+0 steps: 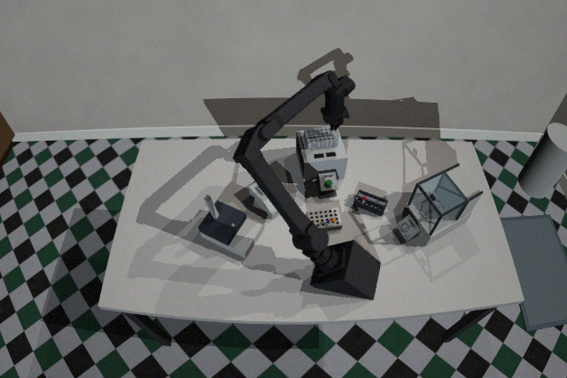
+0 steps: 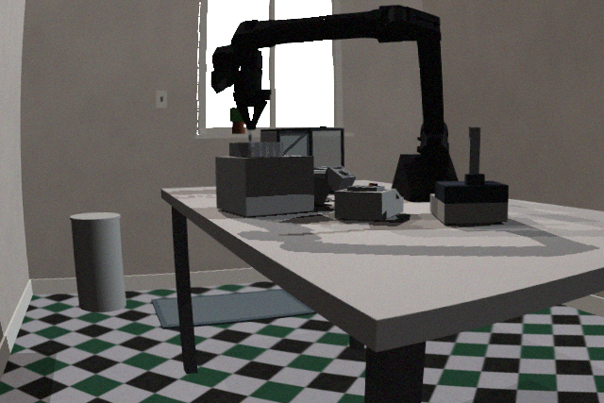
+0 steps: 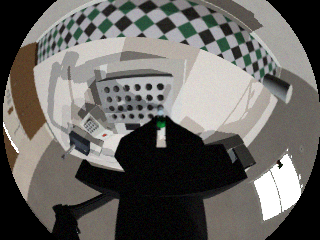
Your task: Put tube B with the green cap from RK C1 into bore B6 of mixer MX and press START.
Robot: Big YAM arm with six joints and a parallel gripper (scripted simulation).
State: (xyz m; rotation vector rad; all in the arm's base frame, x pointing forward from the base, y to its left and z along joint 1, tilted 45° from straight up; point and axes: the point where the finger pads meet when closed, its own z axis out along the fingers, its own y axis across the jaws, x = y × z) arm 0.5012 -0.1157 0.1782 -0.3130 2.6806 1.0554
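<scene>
Right now my hand is 2 cm above the tube B. From my hand the other things lie so: bore block (5 cm to the left, 6 cm below); then green start key (17 cm behind, 14 cm below); then magnet block MG (21 cm behind, 18 cm to the right, 19 cm below).
</scene>
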